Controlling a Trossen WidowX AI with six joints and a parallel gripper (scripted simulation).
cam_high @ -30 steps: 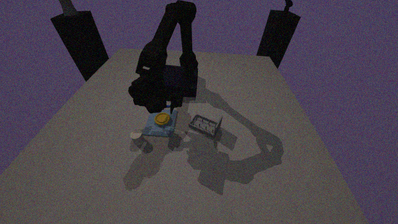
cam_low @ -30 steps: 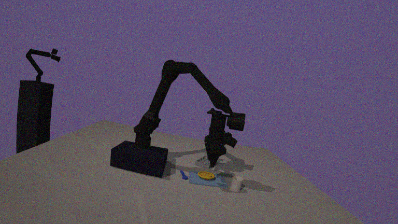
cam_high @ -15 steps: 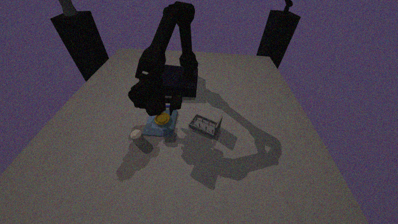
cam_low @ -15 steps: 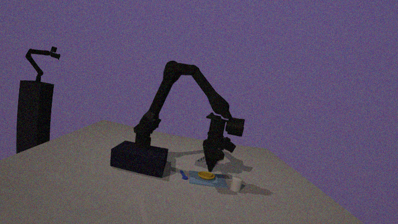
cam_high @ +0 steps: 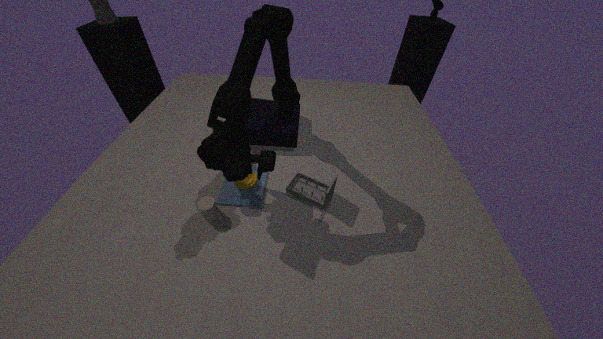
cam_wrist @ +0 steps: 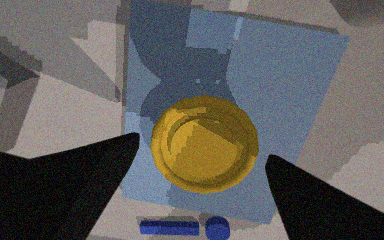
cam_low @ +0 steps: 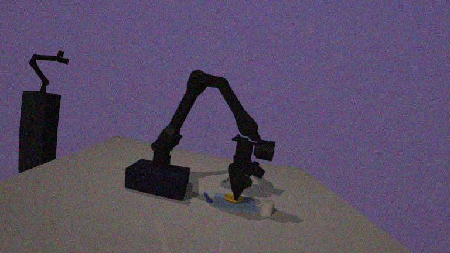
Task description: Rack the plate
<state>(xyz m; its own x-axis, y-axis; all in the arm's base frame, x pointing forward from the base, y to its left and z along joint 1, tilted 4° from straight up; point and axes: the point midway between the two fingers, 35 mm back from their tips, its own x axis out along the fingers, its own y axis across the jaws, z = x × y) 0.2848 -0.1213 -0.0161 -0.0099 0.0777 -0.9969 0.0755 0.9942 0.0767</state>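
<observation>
The yellow plate is 10 mm below my gripper tip. From my gripper tip the other things lie so: white cup 100 mm ahead, 90 mm to the right; grey dish rack 190 mm to the left, 30 mm ahead; blue spoon 90 mm behind, 20 mm below.
</observation>
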